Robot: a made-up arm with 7 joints. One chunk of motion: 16 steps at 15 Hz.
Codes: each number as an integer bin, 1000 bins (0 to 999) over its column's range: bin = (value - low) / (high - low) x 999, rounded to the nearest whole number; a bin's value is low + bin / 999 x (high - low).
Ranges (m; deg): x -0.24..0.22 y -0.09..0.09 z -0.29..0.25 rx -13..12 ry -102..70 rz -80..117
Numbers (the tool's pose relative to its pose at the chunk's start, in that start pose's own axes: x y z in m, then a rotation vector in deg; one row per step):
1: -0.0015 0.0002 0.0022 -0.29 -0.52 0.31
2: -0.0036 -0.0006 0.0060 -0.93 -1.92 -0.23
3: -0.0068 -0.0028 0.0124 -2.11 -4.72 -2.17
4: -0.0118 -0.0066 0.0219 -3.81 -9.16 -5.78
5: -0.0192 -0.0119 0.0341 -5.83 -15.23 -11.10
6: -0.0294 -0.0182 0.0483 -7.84 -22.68 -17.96
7: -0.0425 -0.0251 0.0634 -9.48 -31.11 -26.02
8: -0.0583 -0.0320 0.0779 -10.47 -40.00 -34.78
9: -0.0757 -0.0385 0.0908 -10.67 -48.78 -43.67
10: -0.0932 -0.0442 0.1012 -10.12 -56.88 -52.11
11: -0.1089 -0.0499 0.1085 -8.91 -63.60 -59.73
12: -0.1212 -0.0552 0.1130 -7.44 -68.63 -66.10
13: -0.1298 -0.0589 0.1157 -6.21 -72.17 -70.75
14: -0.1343 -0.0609 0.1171 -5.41 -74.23 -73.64
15: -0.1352 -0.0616 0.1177 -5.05 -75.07 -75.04
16: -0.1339 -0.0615 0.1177 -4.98 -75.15 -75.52
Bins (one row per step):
1: 518 501 541 508 589 407
2: 513 496 548 482 581 405
3: 506 484 559 435 565 395
4: 496 463 577 367 539 376
5: 480 433 600 287 504 349
6: 457 398 626 206 461 315
7: 429 360 654 141 412 274
8: 395 322 681 101 360 229
9: 357 286 704 93 309 184
10: 319 254 724 115 262 141
11: 285 223 737 163 223 103
12: 258 193 746 222 194 70
13: 239 173 751 271 173 47
14: 230 162 753 303 161 32
15: 228 158 754 318 156 25
16: 230 158 754 320 156 23

